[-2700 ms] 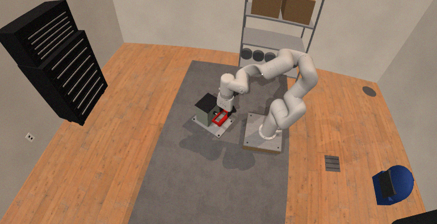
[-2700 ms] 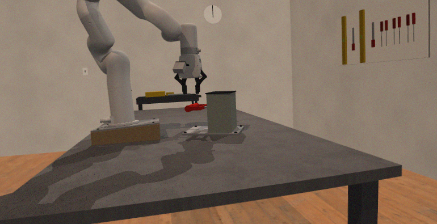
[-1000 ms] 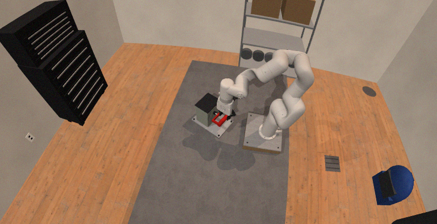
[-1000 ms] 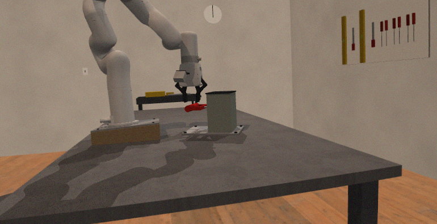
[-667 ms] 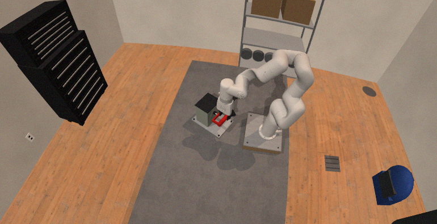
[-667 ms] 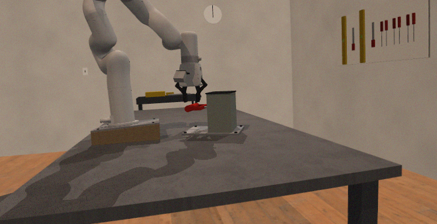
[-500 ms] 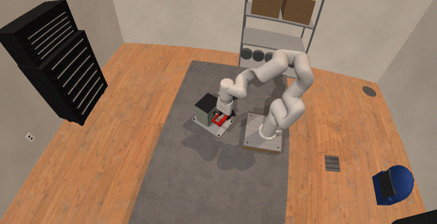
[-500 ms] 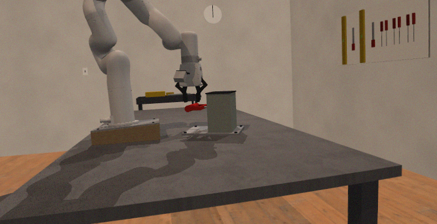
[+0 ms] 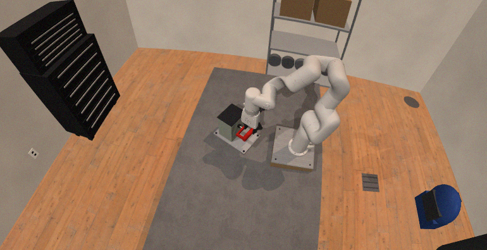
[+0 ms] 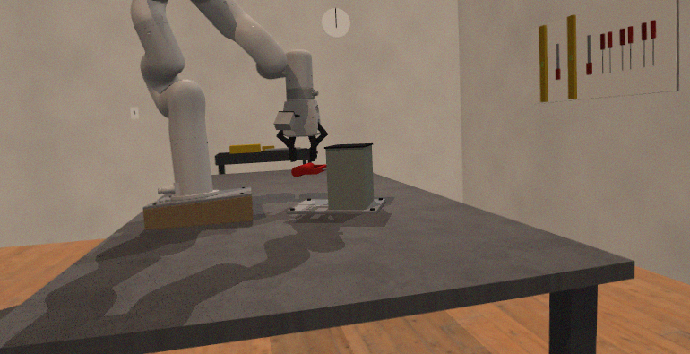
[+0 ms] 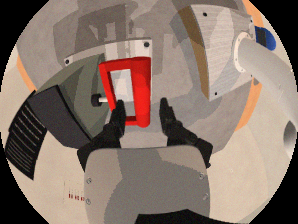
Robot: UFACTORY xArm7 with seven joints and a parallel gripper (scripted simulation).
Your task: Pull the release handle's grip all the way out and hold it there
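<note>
Right now my hand is 8 cm short of the baseplate, 6 cm to the left of it and 14 cm above it.
</note>
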